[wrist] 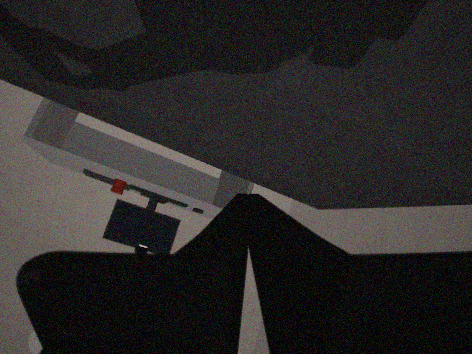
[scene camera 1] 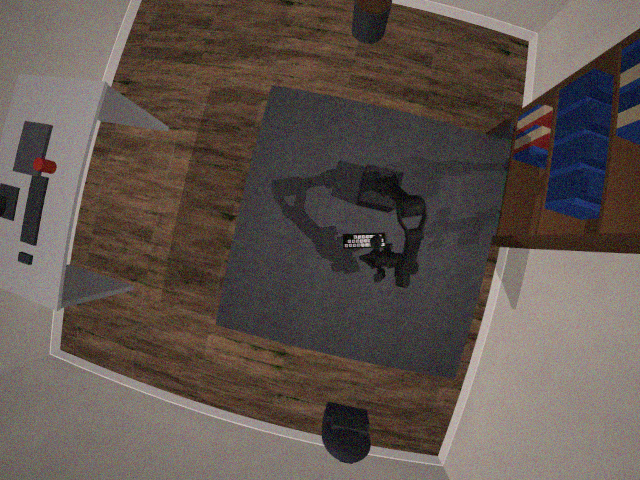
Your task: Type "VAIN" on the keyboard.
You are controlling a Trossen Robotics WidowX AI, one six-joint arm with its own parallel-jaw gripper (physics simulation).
my gripper: wrist; scene camera 1
same spot on my gripper: [wrist: 308,288] = [scene camera 1: 374,258]
